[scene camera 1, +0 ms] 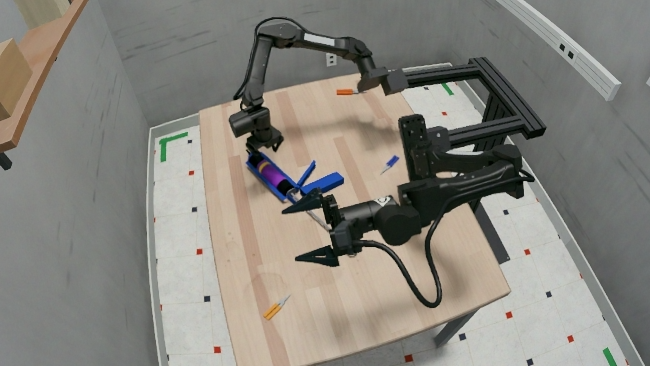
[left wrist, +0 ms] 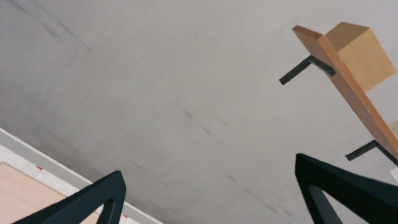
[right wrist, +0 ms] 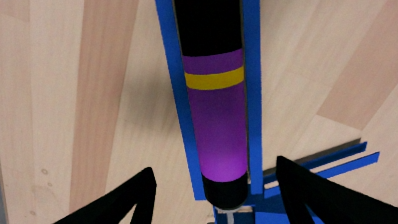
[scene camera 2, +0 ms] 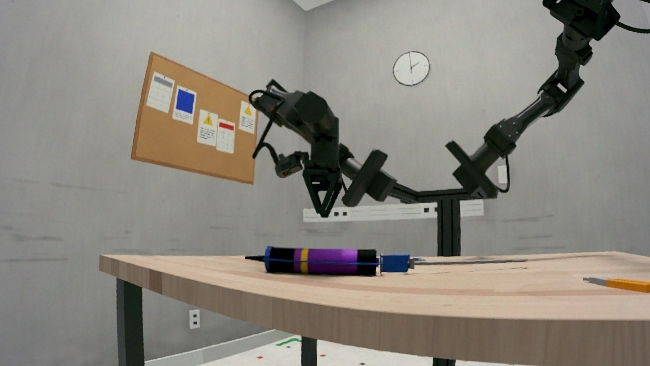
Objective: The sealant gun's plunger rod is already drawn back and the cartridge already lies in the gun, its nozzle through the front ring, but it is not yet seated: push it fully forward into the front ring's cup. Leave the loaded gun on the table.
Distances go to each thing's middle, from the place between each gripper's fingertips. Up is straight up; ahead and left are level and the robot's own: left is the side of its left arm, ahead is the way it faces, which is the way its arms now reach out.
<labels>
I see my right gripper [scene camera 2: 322, 215] 120 mm to the right of the blue sealant gun [scene camera 1: 332, 180], 100 mm above it and 90 mm past it.
I see the blue sealant gun 100 mm behind my left hand [scene camera 1: 288, 236], 420 mm to the right of it and 470 mm below it.
</labels>
